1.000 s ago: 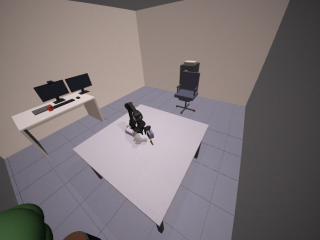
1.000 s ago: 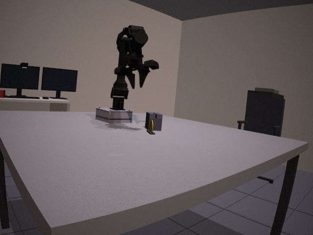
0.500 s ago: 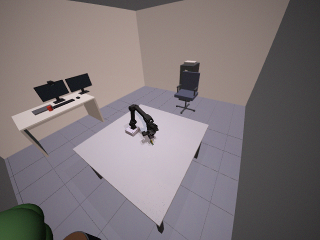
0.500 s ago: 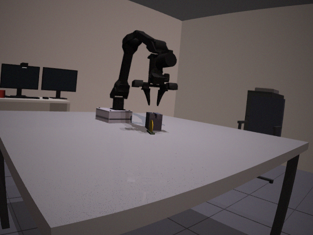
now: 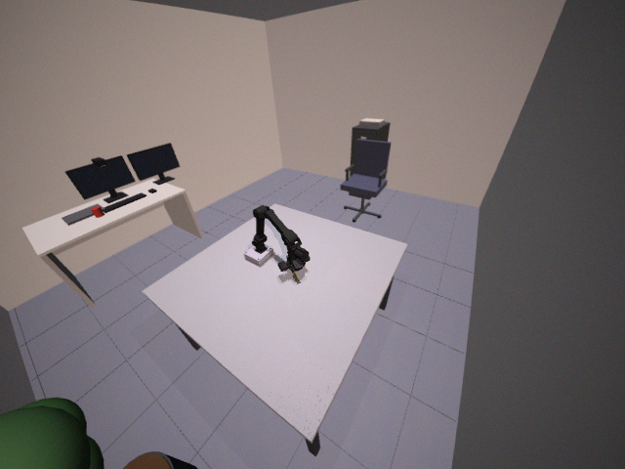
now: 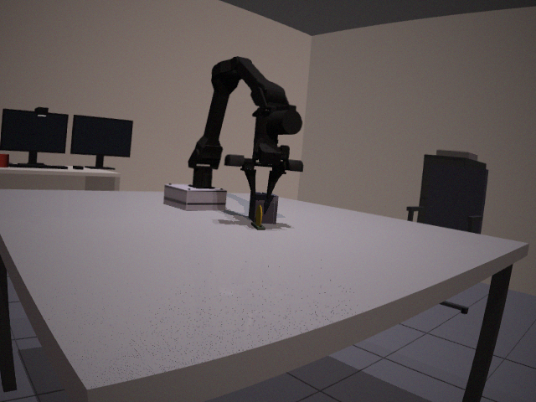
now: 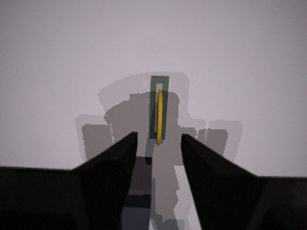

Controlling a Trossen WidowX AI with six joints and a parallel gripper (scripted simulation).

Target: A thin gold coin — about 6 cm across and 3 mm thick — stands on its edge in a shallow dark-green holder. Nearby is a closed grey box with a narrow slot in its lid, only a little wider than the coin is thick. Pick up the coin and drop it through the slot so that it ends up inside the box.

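The gold coin is 4 cm below my gripper tip.
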